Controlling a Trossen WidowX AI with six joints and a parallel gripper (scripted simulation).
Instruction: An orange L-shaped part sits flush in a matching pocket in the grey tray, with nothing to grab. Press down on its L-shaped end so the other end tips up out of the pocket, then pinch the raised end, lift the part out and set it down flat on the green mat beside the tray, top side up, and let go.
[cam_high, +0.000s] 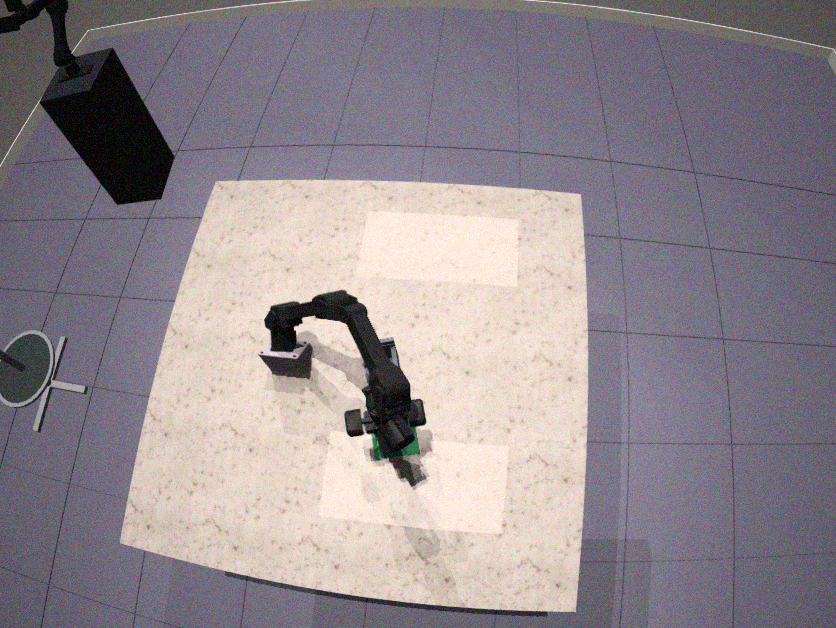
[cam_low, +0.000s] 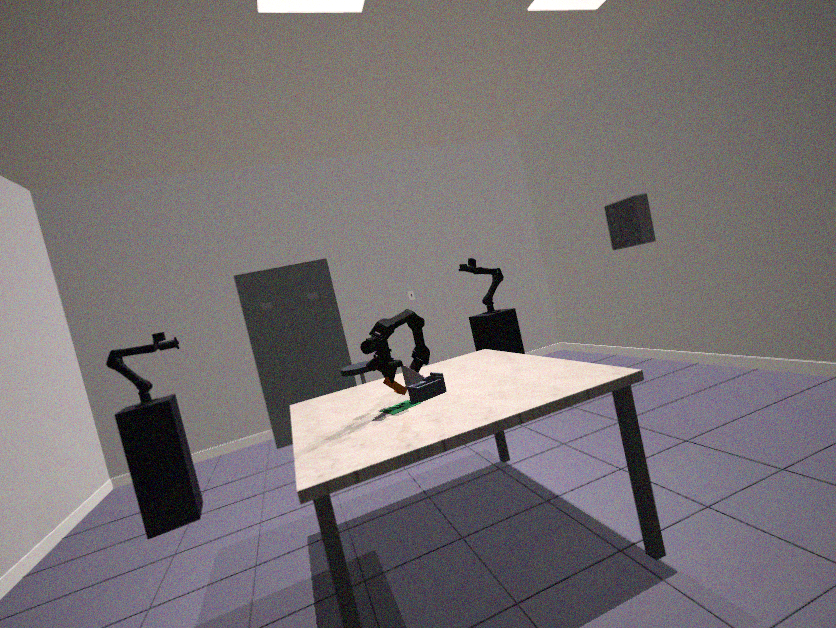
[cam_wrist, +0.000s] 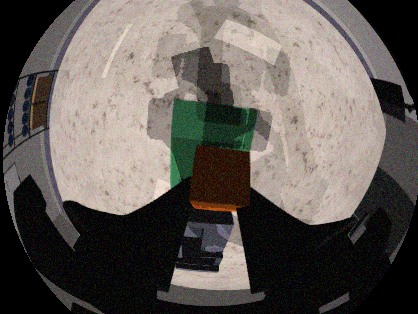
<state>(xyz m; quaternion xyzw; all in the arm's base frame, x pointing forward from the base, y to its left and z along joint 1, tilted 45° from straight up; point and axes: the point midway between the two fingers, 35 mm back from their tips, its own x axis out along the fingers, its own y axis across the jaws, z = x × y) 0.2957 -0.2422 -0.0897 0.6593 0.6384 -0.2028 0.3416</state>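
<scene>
Now: the orange L-shaped part 30 mm to the left of my gripper tip, 30 mm below it and 20 mm behind it. From my gripper tip the other things lie so: green mat (130 mm below, 20 mm to the left).
</scene>
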